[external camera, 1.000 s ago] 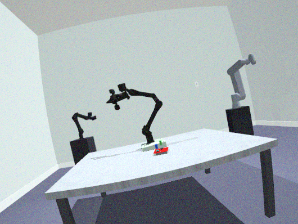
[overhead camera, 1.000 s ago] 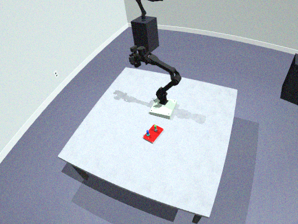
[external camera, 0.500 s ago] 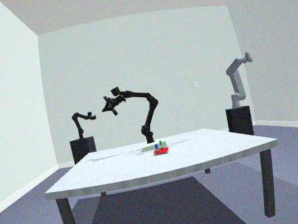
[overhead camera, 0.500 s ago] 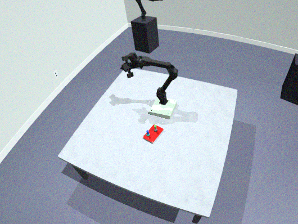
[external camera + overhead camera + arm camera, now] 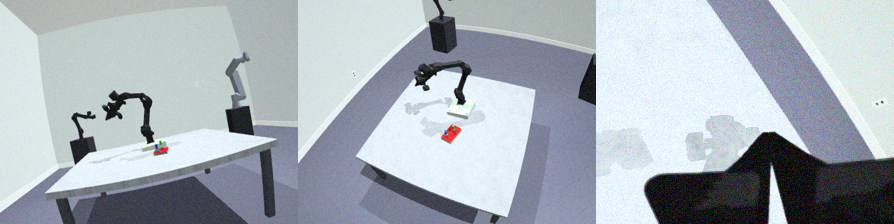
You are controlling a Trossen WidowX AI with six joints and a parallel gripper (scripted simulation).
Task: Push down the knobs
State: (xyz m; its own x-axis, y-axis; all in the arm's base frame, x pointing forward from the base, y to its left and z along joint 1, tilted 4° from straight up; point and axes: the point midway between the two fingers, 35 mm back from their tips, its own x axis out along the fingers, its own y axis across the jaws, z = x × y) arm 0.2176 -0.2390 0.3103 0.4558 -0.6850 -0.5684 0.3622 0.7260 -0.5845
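My gripper tip is now 5 cm short of the green knob, 38 cm to the right of it and 24 cm above it. Also, from my gripper tip: blue knob: 12 cm ahead, 36 cm to the left, 25 cm below.
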